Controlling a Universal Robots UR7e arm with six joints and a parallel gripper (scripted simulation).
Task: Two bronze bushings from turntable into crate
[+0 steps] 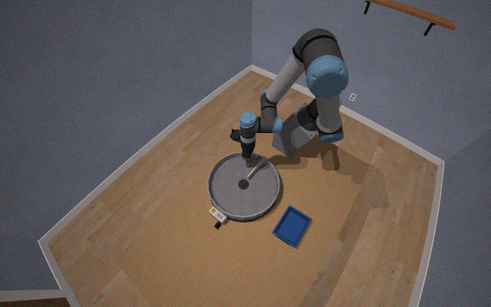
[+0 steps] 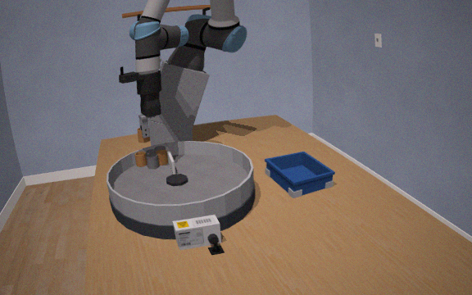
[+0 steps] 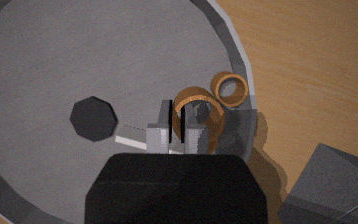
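My hand is 180 mm short of the blue crate, 420 mm to the right of it and 160 mm above it. The rest, counted from my hand: grey turntable (110 mm ahead, 60 mm to the left, 130 mm below).
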